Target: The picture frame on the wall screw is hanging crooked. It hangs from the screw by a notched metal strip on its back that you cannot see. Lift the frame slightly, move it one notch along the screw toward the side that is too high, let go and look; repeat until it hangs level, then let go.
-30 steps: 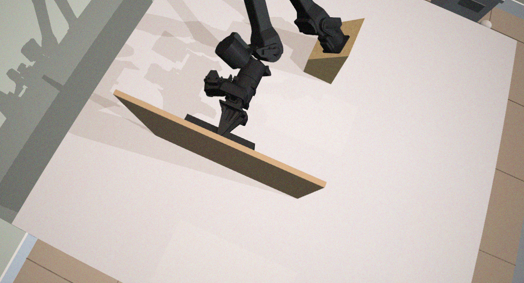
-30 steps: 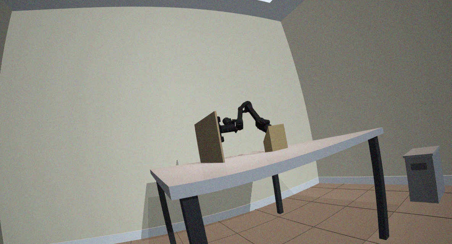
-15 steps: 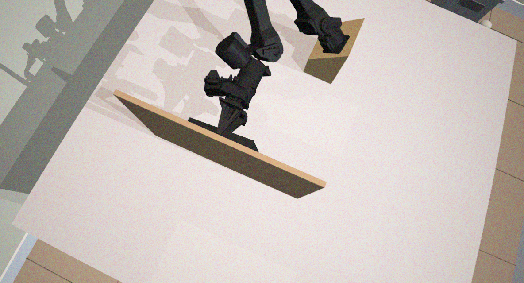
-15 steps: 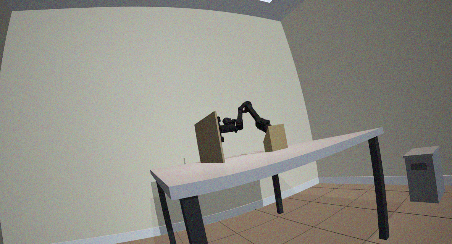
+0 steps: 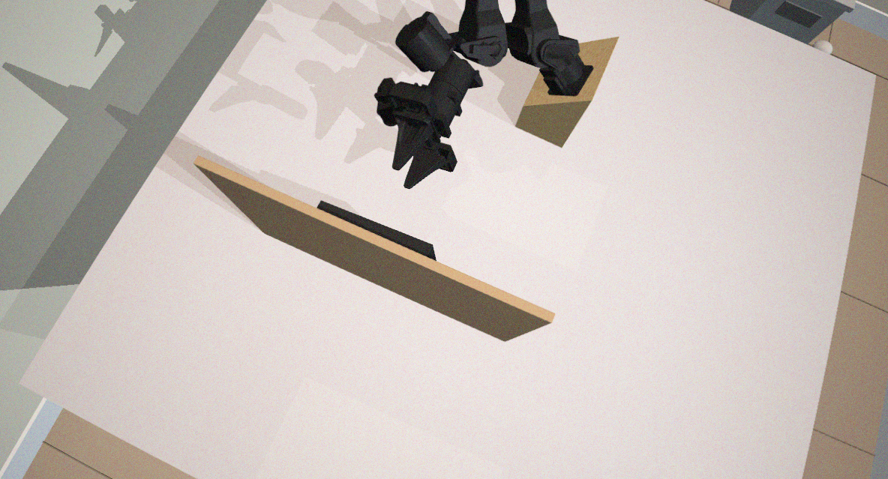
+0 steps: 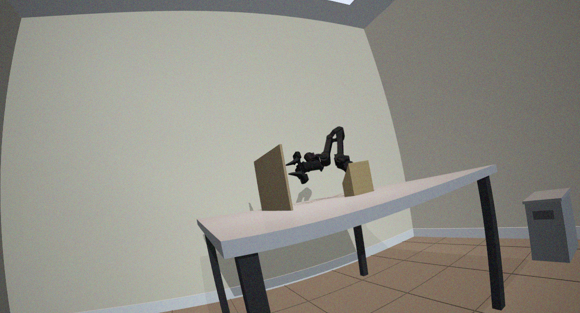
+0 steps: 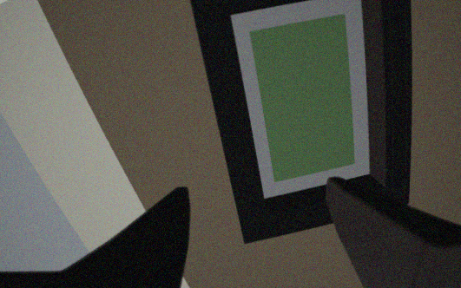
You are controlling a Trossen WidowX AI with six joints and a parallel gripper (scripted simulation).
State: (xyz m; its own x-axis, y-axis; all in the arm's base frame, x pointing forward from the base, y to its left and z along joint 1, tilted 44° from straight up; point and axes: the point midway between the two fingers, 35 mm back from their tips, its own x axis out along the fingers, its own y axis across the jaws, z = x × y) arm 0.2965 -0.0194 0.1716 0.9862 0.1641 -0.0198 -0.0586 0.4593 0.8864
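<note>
Now: gripper tip 10 cm short of the black picture frame, 2 cm to the right of it and 5 cm above it. The rest, counted from my gripper tip: wooden wall panel 11 cm ahead, 3 cm to the left, 6 cm below.
</note>
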